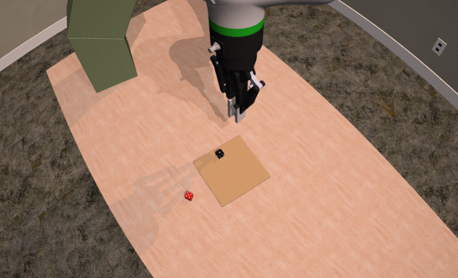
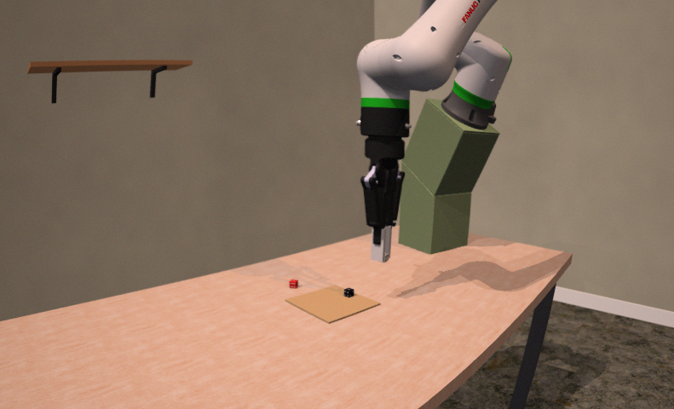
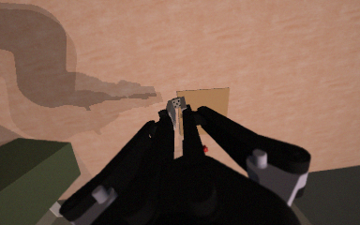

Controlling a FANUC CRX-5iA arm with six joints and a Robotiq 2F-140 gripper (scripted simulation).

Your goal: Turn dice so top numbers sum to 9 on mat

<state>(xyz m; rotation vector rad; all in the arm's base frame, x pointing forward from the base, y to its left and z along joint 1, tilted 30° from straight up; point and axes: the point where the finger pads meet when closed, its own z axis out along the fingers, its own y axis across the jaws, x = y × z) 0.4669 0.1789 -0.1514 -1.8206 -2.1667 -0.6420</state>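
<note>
Right now the tan square mat is 7 cm ahead of my hand, 6 cm to the right of it and 13 cm below it. Also, from my hand: black die 2 cm ahead, 7 cm to the right, 12 cm below; then white die 1 cm to the left, 3 cm below; then red die 7 cm ahead, 19 cm to the right, 12 cm below.
</note>
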